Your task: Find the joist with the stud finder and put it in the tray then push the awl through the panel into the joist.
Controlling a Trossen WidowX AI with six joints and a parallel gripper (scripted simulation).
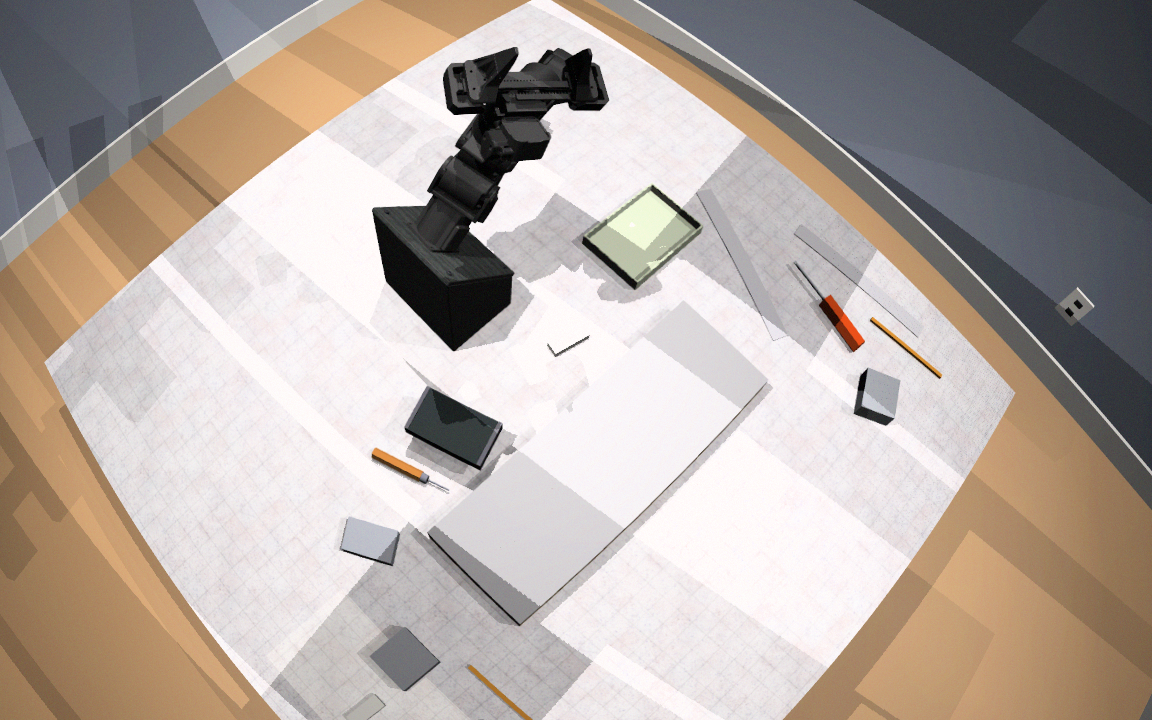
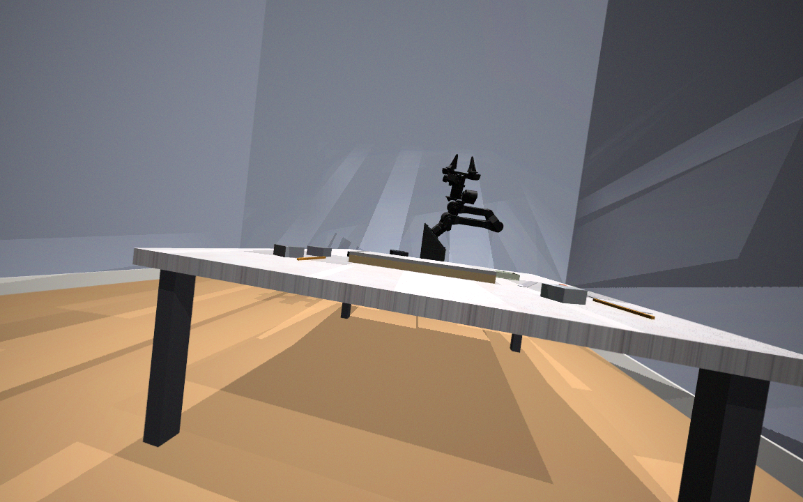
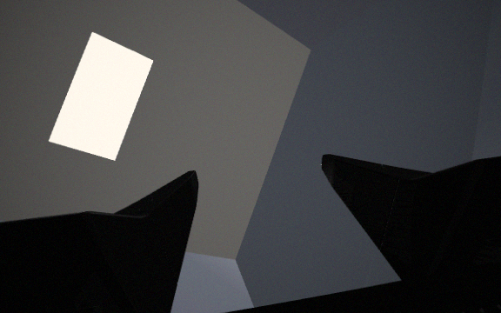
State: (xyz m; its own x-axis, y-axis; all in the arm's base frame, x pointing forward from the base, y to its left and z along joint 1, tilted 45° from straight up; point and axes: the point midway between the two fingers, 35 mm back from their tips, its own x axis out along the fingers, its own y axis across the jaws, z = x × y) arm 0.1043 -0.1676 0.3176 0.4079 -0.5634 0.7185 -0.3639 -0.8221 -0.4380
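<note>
My gripper tip is now 540 mm above the stud finder, 240 mm to the left of it and 100 mm short of it. Also, from my gripper tip: pale green tray 540 mm below, 210 mm to the left, 30 mm ahead; then awl 540 mm below, 310 mm to the right, 120 mm ahead.
</note>
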